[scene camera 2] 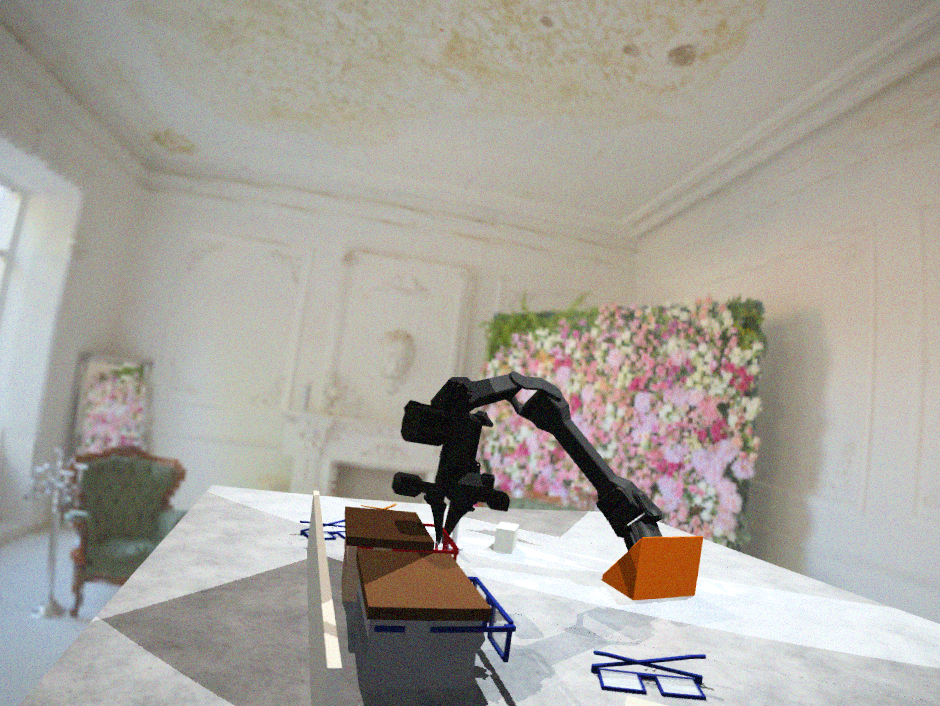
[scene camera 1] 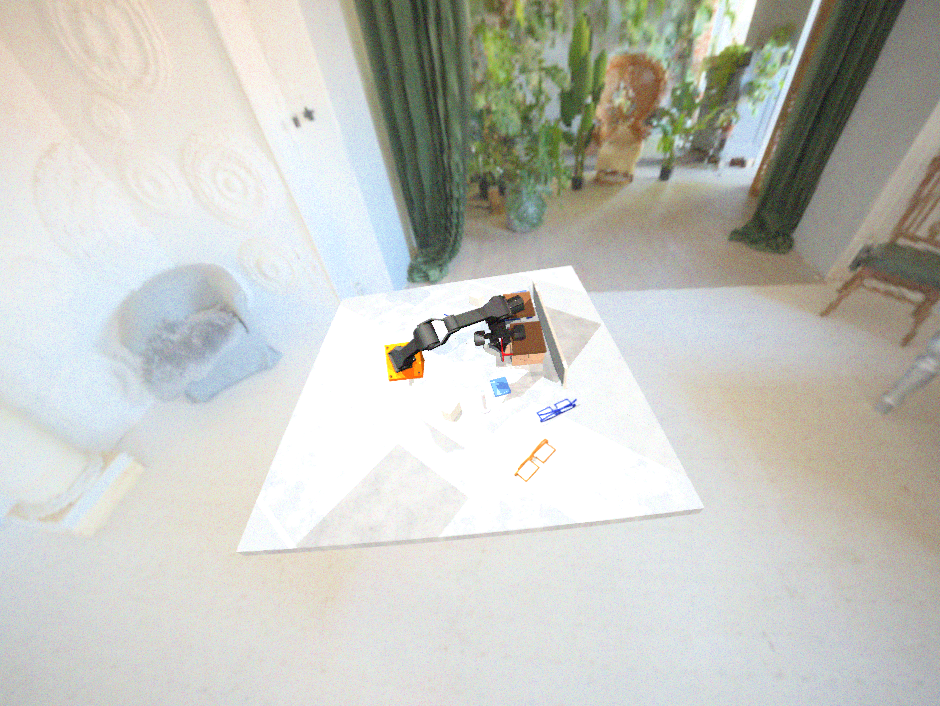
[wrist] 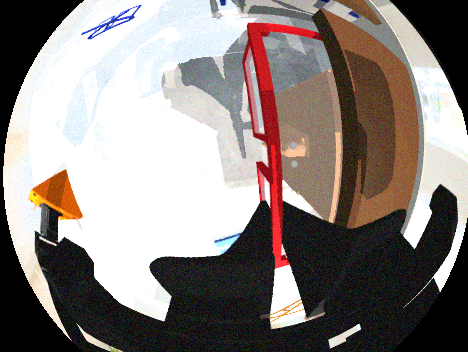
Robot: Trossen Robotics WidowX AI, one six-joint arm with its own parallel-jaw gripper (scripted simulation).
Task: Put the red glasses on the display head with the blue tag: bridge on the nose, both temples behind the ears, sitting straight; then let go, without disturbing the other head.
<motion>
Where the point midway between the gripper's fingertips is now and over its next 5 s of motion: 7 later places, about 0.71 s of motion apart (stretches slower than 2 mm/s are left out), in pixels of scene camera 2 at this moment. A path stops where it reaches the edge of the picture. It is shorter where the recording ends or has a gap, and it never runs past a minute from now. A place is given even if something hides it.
My gripper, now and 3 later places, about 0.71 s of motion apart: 440,543; 437,545; 437,548; 445,529
</motion>
